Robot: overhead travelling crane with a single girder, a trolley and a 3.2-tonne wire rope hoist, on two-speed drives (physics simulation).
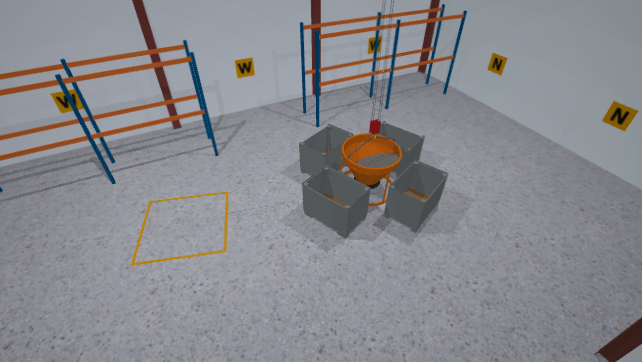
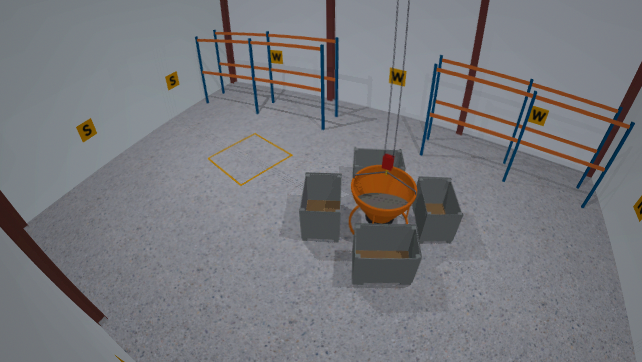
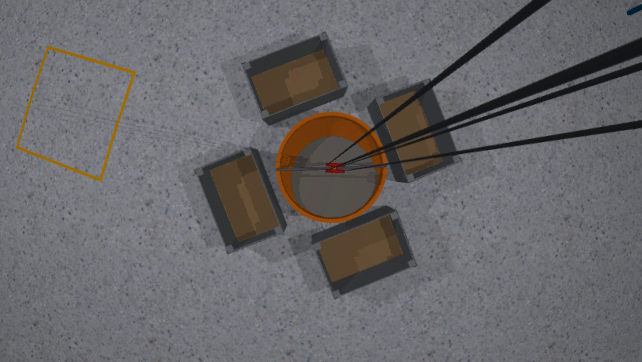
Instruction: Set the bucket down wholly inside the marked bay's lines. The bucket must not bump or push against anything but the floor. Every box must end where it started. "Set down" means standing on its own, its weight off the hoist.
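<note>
The orange bucket point(image 1: 370, 172) point(image 2: 382, 212) point(image 3: 330, 125) is upright amid the grey boxes, its round rim above their tops. Its base ring is low; whether it touches the floor is hidden. My gripper, the hook under the red block point(image 1: 375, 128) point(image 2: 388, 162) point(image 3: 334, 168), is over the bucket's middle and holds its bail, whose legs look straight. Grey boxes stand on the bay side point(image 1: 325, 200) point(image 2: 320, 225) point(image 3: 245, 197), rack side point(image 2: 377, 157) point(image 3: 295, 82), north side point(image 2: 440, 227) point(image 3: 415, 130) and opposite the racks point(image 1: 405, 207) point(image 2: 385, 270) point(image 3: 360, 250). The yellow-lined bay point(image 1: 226, 222) point(image 2: 266, 170) point(image 3: 91, 60) lies apart, to the left.
One blue and orange rack point(image 1: 86, 129) point(image 2: 322, 87) stands beyond the bay by the W wall. Another rack point(image 1: 317, 80) point(image 2: 519, 136) stands behind the boxes, towards the N wall. Dark red columns stand along the walls.
</note>
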